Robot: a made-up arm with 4 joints.
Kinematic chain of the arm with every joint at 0, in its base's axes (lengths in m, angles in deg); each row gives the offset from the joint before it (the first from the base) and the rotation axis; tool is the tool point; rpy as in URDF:
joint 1: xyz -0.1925 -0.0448 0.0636 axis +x
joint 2: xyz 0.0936 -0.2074 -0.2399 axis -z
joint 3: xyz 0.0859 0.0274 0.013 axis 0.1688 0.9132 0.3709
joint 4: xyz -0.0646 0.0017 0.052 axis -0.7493 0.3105 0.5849
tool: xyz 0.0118 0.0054 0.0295 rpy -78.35 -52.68 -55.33
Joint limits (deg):
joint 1: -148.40..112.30
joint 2: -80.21..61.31
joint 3: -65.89..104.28
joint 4: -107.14..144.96
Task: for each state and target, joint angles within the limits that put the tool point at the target. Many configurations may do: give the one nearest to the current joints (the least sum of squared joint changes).
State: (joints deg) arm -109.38 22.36 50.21 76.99
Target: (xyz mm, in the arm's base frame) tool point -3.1 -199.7 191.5
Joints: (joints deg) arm -83.78 -16.53 69.56 67.13
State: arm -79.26 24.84 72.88 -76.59
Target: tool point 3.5 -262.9 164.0
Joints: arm -58.77 -15.30 52.62 -72.06
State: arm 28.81 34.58 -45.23 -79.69
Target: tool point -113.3 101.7 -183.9
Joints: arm 65.96 4.98 -50.14 -83.62
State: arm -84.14 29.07 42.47 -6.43
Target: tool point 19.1 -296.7 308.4
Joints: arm -71.37 45.78 83.37 -12.69
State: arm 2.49 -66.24 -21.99 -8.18
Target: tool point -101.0 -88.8 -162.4
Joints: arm 38.38 -43.97 -5.62 -26.40
